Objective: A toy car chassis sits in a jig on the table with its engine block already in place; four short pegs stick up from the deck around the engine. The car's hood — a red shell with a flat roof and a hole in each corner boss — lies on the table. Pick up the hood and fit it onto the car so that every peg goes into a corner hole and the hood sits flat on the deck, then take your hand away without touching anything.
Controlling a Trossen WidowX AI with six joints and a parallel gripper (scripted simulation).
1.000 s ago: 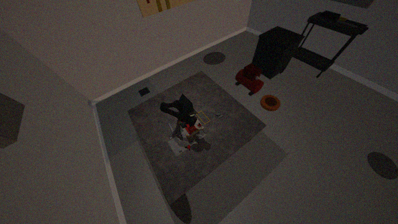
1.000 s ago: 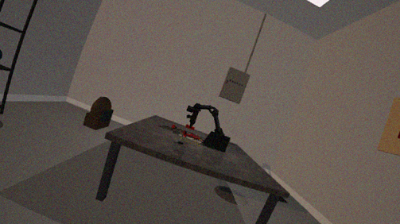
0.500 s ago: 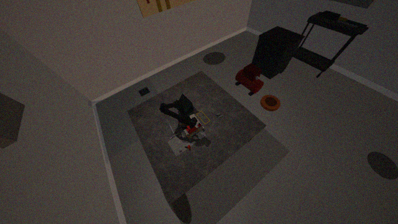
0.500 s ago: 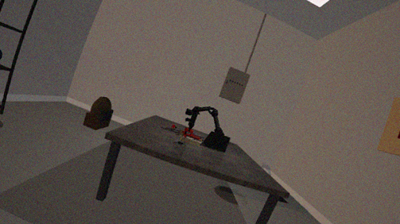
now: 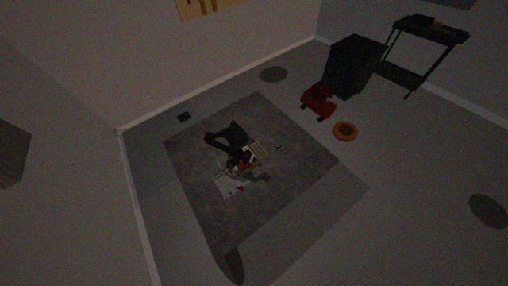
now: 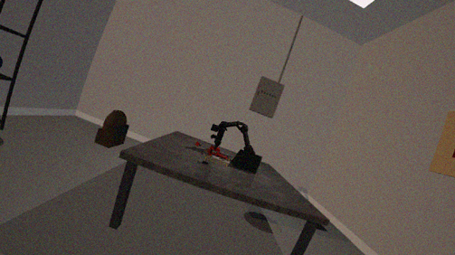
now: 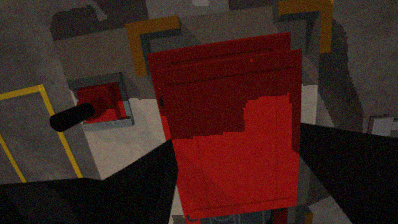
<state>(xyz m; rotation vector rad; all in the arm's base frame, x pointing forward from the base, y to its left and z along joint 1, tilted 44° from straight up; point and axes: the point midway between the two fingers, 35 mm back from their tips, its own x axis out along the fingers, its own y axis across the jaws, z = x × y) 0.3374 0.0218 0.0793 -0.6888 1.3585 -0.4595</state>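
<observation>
The grey engine block is 3 cm below my gripper tip. From my gripper tip the other things lie so: grey wheel: 38 cm to the left, 5 cm below.
</observation>
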